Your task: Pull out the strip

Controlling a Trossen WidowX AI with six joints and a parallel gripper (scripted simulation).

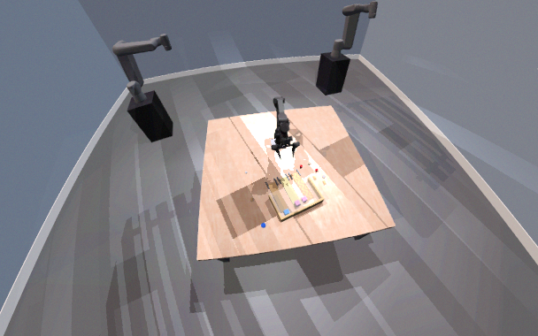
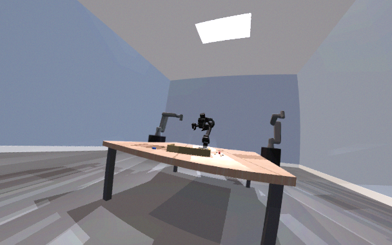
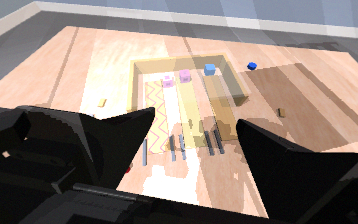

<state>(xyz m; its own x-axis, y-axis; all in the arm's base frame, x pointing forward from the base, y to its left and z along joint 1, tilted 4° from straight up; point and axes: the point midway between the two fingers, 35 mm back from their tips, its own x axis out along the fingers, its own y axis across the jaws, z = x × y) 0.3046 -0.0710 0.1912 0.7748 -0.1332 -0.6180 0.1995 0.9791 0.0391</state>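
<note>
My gripper tip is 140 mm short of the yellow-olive strip, 20 mm to the left of it and 200 mm above it. Round my gripper tip: blue dot 310 mm ahead, 280 mm to the right, 200 mm below.
</note>
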